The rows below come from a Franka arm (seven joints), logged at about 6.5 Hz.
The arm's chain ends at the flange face. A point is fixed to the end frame.
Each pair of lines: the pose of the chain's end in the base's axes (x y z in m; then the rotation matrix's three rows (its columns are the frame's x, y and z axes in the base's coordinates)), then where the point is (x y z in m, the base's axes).
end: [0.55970 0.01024 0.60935], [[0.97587 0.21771 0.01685], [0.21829 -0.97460 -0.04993], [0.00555 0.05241 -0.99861]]
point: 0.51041 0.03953 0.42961
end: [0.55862 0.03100 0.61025], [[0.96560 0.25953 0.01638], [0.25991 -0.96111 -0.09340], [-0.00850 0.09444 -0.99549]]
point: 0.50765 0.05016 0.42961
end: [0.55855 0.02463 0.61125], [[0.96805 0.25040 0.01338], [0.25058 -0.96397 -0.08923], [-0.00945 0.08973 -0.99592]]
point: 0.50739 0.04506 0.43081
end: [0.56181 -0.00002 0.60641], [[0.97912 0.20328 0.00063], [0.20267 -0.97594 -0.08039], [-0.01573 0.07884 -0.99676]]
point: 0.51021 0.02461 0.42662
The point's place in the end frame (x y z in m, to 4 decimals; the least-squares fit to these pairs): -0.0427 -0.0487 0.1772
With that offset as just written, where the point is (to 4 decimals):
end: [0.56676 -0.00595 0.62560], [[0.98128 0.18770 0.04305], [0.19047 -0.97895 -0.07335], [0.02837 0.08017 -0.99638]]
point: 0.5233 0.0206 0.4439
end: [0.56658 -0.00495 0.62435], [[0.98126 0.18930 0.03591], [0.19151 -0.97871 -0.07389], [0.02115 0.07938 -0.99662]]
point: 0.5218 0.0214 0.4430
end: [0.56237 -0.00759 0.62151], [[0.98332 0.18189 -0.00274], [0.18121 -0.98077 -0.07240], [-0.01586 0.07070 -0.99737]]
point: 0.5110 0.0196 0.4420
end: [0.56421 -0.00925 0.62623], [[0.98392 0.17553 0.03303], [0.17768 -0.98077 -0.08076], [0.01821 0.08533 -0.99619]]
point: 0.5195 0.0166 0.4448
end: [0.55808 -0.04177 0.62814], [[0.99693 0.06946 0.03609], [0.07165 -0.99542 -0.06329], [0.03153 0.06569 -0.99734]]
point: 0.5185 -0.0076 0.4469
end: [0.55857 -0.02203 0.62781], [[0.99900 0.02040 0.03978], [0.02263 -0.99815 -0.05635], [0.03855 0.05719 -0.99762]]
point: 0.5220 0.0156 0.4466
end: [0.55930 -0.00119 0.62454], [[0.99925 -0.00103 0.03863], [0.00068 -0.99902 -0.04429], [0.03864 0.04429 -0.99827]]
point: 0.5235 0.0396 0.4438
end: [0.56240 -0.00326 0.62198], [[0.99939 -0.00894 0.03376], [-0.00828 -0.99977 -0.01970], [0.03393 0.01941 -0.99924]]
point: 0.5261 0.0423 0.4425
